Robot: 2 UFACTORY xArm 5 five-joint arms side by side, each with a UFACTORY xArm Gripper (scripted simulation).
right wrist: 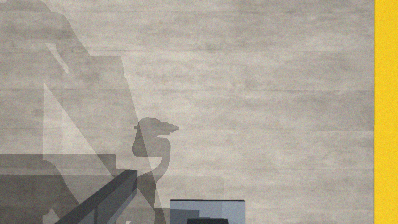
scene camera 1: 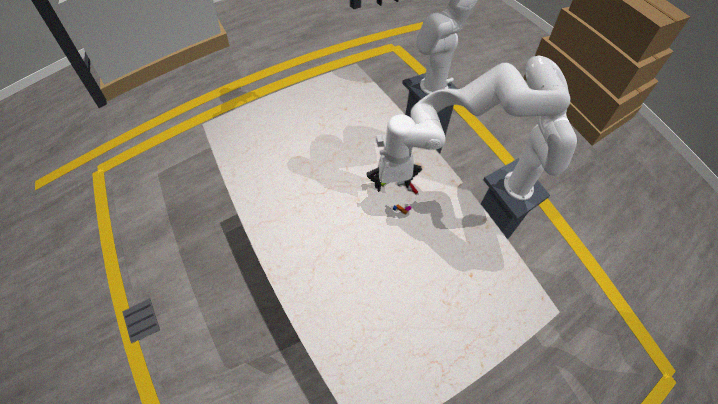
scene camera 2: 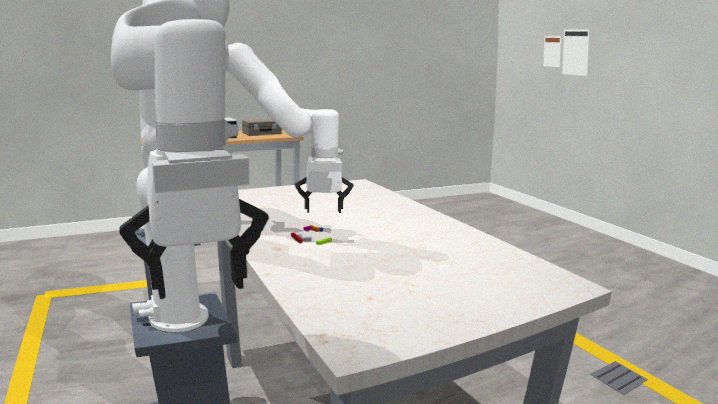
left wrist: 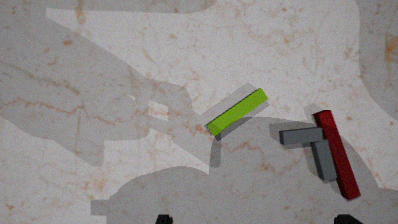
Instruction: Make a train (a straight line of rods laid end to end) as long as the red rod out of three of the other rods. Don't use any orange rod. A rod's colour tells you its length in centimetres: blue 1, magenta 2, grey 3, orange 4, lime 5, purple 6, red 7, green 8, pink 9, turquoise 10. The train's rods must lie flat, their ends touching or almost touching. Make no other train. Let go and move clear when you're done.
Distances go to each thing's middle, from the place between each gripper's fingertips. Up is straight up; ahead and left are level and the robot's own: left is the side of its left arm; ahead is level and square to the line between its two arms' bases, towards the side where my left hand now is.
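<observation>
The red rod (left wrist: 345,179) has my left hand (scene camera 2: 323,211) 8 cm above it, 9 cm past it and 1 cm to the left of it. From that same left hand, the lime rod (left wrist: 256,98) is 6 cm to the right, 2 cm behind and 8 cm below. Going by its middle, the lime rod is nearer to my left hand than to my right gripper.
As for my right gripper (scene camera 2: 200,289), it is 420 mm short of the lime rod, 240 mm above it and 740 mm to the right of it. The red rod, counted from my right hand, is 360 mm ahead, 800 mm to the left and 240 mm below.
</observation>
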